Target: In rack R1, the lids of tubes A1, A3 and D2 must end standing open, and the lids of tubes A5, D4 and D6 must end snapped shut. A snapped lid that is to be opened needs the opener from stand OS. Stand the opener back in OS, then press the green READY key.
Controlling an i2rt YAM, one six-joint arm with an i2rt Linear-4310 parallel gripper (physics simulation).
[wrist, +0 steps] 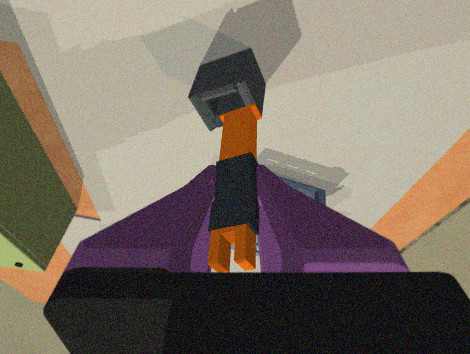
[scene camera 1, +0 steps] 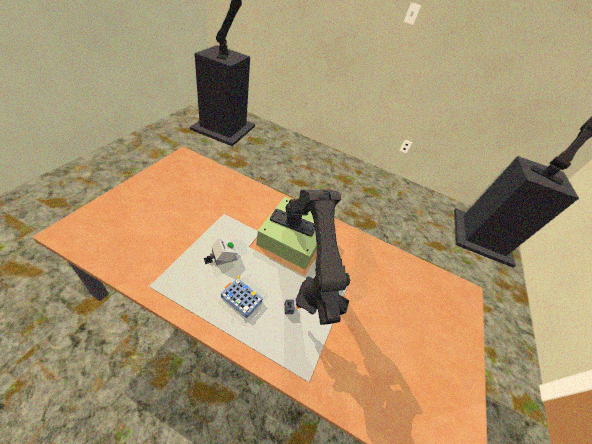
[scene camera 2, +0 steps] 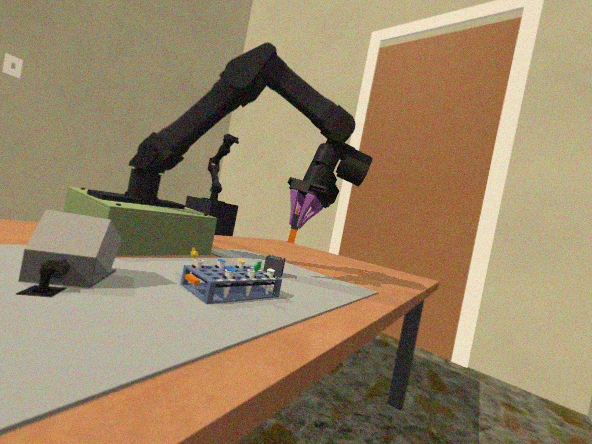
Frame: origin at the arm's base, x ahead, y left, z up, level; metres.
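Where they show: gripper, fingertip midpoint: [wrist: 236, 177] [scene camera 1: 298, 301] [scene camera 2: 294, 226]; arm's base, link origin: [scene camera 1: 293, 223] [scene camera 2: 140, 202].
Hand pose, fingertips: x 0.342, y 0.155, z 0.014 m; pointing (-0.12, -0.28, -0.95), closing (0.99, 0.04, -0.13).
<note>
Each offset is from my fingertips to the top centre of the thing. "pt": to the spot under its first point. Level surfaces: height alone.
My gripper [scene camera 2: 296, 222] [wrist: 236, 177] is shut on the opener's black handle; the opener @[dz +0.042, dx +0.000, dy +0.002 m] [scene camera 2: 292, 236] [wrist: 239, 135] hangs tilted, with its orange end above stand OS @[dz -0.074, dx -0.016, dy -0.025 m] [scene camera 1: 289, 306] [scene camera 2: 274, 266] [wrist: 235, 70] and clear of it in the second scene view. In the first scene view the arm hides the fingers. Blue rack R1 @[dz -0.056, dx +0.026, dy -0.203 m] [scene camera 1: 234, 307] [scene camera 2: 210, 293] holds several tubes. A yellow lid @[dz -0.060, dx -0.021, dy -0.241 m] [scene camera 1: 238, 277] [scene camera 2: 194, 252] and a green lid @[dz -0.059, dx +0.068, dy -0.198 m] [scene camera 2: 258, 266] stand up. A blue lid @[dz -0.069, dx +0.048, dy -0.234 m] [scene camera 2: 229, 269] and another yellow lid @[dz -0.072, dx +0.012, dy -0.166 m] [scene camera 2: 241, 262] look low; their exact state and the tube labels are unreadable. The green READY key [scene camera 1: 230, 245] shows by the grey box.
The grey box @[pt dz -0.033, dx -0.080, dy -0.340 m] [scene camera 1: 223, 251] [scene camera 2: 65, 235] stands left of the rack, with a small black object @[pt dz -0.112, dx -0.064, dy -0.395 m] [scene camera 1: 209, 260] [scene camera 2: 54, 270] beside it. The green arm base [scene camera 1: 285, 247] [scene camera 2: 160, 230] stands behind. A grey mat @[dz -0.114 m] [scene camera 1: 190, 280] [scene camera 2: 125, 345] lies under the rack and stand on the orange table.
</note>
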